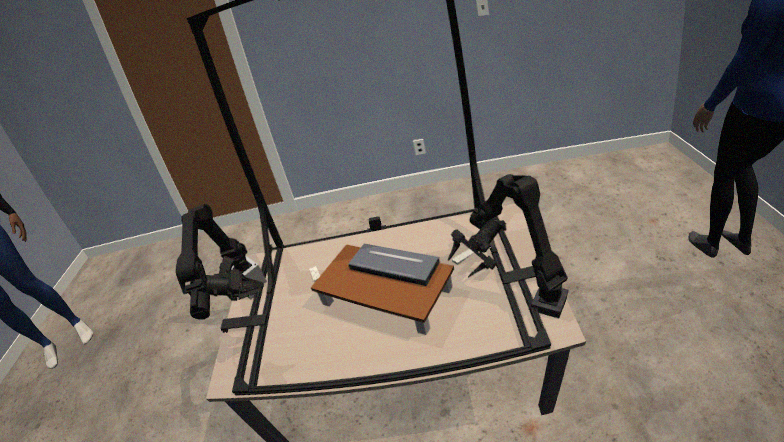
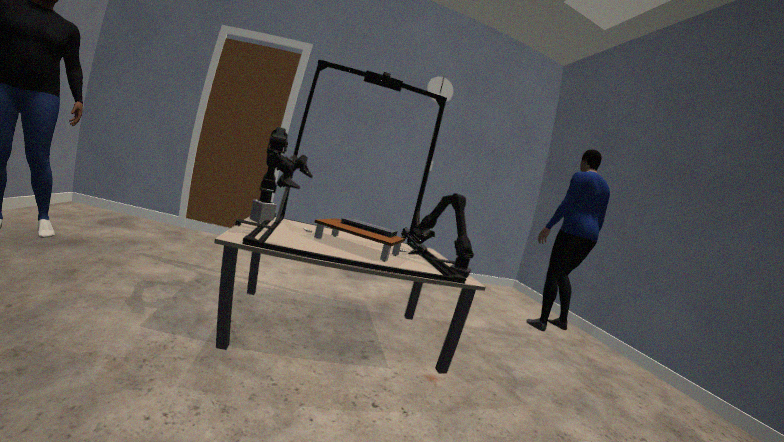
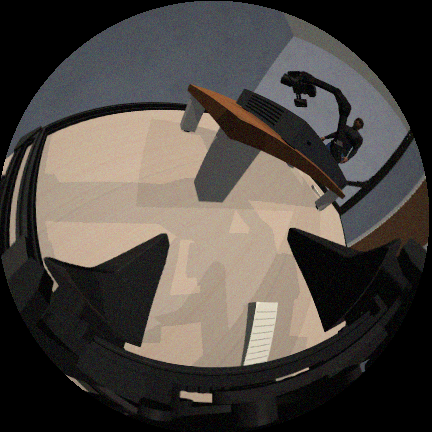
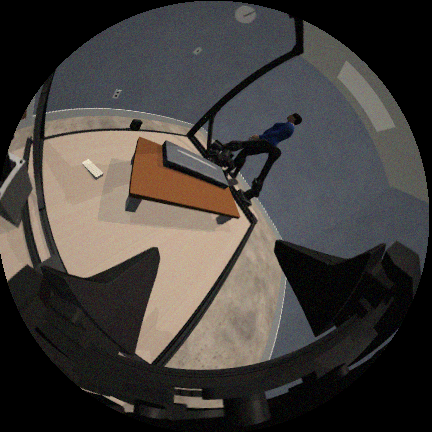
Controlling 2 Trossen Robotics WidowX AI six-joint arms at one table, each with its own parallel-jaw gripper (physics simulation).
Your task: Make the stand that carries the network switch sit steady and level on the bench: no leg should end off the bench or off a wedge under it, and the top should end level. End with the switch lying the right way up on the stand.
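Frame: origin at the left arm's base, x right, y back, z down, level; millimetres.
Seen in the pictures: left gripper, fingertip midpoint: (image 1: 458, 268) (image 2: 403, 247) (image 3: 229, 237); right gripper, fingertip midpoint: (image 1: 262, 287) (image 2: 306, 182) (image 3: 295, 91) (image 4: 217, 250); left arm's base at its link origin: (image 1: 550, 296) (image 2: 461, 267) (image 4: 245, 196); right arm's base at its link origin: (image 1: 242, 267) (image 2: 264, 201).
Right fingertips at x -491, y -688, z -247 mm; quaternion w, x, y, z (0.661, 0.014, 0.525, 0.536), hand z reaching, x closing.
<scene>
Offsets run from my right fingertips to a thing's middle. Level surfaces: height alone.
The orange-brown stand (image 1: 373, 295) (image 2: 351, 228) (image 3: 220, 107) (image 4: 165, 180) is on the bench on grey legs. Its exact tilt and the contact under every leg are unclear. The dark grey switch @(dx +376, dy +176, dz +167 mm) (image 1: 395, 264) (image 3: 302, 132) (image 4: 195, 163) lies flat on its top, toward the back. A pale wedge @(dx +597, dy +318, dz +277 mm) (image 1: 462, 255) (image 3: 262, 330), with lines across it, lies right of the stand, apart from the legs. Another pale wedge @(dx +300, dy -169, dz +277 mm) (image 1: 314, 272) (image 4: 92, 169) lies left of it. My left gripper (image 1: 460, 267) (image 3: 229, 237) is open and empty above the bench near the right wedge. My right gripper (image 2: 304, 181) (image 4: 217, 250) is open and empty, raised at the left side.
Black frame rails border the bench @(dz +280 mm) (image 1: 340, 356), with uprights at the back left and back right. A small black box (image 1: 374, 222) sits at the back rail. The left arm's base (image 1: 550, 301) stands at the right edge. People stand on the floor away from the bench.
</scene>
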